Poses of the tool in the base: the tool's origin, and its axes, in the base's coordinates. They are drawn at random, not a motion.
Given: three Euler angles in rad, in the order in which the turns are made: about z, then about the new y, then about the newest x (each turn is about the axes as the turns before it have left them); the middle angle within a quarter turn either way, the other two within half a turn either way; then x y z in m.
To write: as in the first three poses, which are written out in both.
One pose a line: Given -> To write
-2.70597 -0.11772 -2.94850 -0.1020 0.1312 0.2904 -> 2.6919 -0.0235 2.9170 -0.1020 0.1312 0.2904
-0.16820 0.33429 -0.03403 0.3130 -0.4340 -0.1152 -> -0.1663 0.3352 0.0226 0.3130 -0.4340 -0.1152
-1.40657 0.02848 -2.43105 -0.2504 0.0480 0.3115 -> 1.3565 0.6944 -2.9743 -0.2504 0.0480 0.3115
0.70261 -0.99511 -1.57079 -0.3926 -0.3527 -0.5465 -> -0.9951 -0.7026 -1.5708 -0.3926 -0.3527 -0.5465
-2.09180 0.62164 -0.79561 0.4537 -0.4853 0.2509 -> -2.0321 0.4298 0.8946 0.4537 -0.4853 0.2509
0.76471 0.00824 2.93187 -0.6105 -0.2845 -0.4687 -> -0.7546 0.1388 2.9836 -0.6105 -0.2845 -0.4687
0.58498 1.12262 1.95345 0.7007 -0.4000 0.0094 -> -1.1903 0.2338 1.7379 0.7007 -0.4000 0.0094
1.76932 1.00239 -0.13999 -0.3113 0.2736 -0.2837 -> 1.6824 -0.3061 -0.9776 -0.3113 0.2736 -0.2837
